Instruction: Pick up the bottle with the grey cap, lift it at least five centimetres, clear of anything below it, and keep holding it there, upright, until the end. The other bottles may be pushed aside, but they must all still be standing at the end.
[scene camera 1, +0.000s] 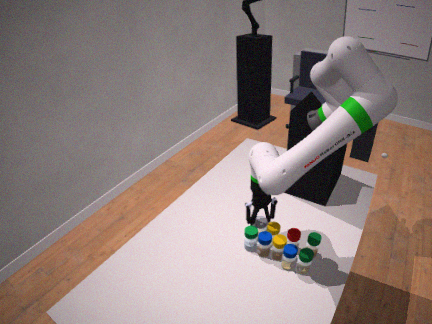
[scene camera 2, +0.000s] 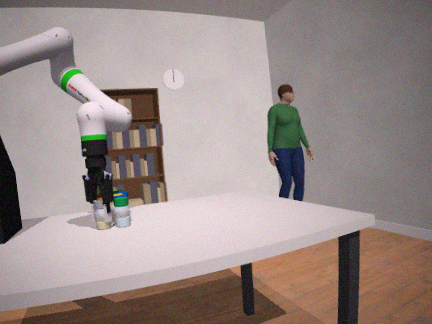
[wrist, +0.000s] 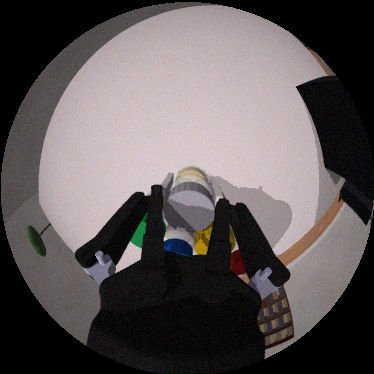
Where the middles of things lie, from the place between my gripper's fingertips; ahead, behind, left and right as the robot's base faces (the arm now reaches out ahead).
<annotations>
Now: hand 20 mm below the grey-capped bottle (wrist: 188, 207).
</annotations>
